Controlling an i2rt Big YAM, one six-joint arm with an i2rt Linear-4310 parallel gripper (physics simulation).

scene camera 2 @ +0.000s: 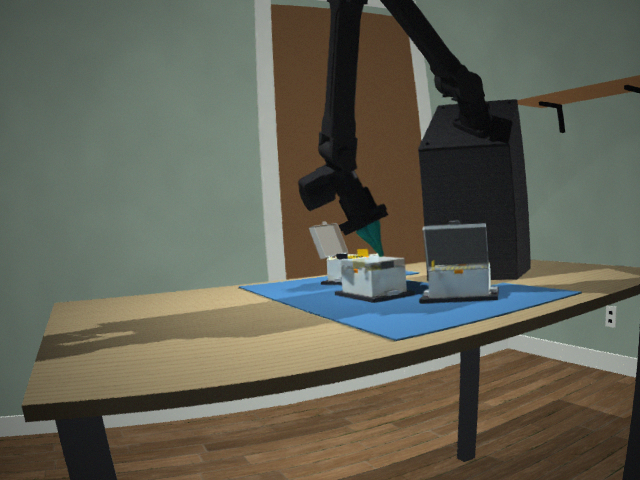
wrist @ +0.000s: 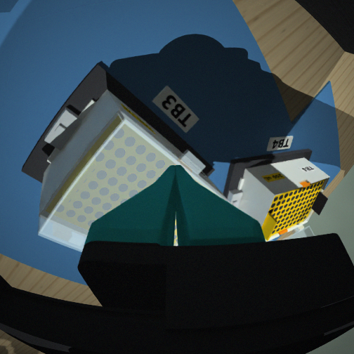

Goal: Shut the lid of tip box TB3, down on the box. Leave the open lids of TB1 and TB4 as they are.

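Where they show: gripper, fingertip midpoint: (scene camera 2: 382, 256); arm's base, link origin: (scene camera 2: 478, 125).
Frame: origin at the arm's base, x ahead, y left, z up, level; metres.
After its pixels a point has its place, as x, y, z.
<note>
Tip box TB3 (scene camera 2: 379, 282) {0.346, 0.147, -0.340} (wrist: 75, 137) stands on the mat. Its clear lid (scene camera 2: 390, 260) {0.315, 0.134, -0.300} (wrist: 117, 167) lies over the tips, seemingly down on the box; a slight gap cannot be ruled out. My gripper (scene camera 2: 381, 253) {0.306, 0.058, -0.297} (wrist: 175, 174) is shut and empty, its teal fingertips pointing down at the lid's latch-side edge, touching or very close to it. TB4 (scene camera 2: 334, 269) {0.361, -0.154, -0.339} (wrist: 301, 171) stands behind, its lid (scene camera 2: 327, 240) {0.354, -0.236, -0.272} open and tilted back. The right-hand box, TB1 (scene camera 2: 459, 286) {0.228, 0.277, -0.347}, has its clear lid (scene camera 2: 454, 245) {0.250, 0.305, -0.266} open and upright; its label does not show.
A blue mat (scene camera 2: 398, 325) {0.401, 0.398, -0.375} (wrist: 35, 65) lies under the boxes on the wooden table (scene camera 2: 170, 361) {0.758, 0.467, -0.378}. The black pedestal (scene camera 2: 467, 196) {0.073, 0.037, -0.179} carrying the arm stands behind TB1. TB4's raised lid is close to the gripper's left side in the scene view.
</note>
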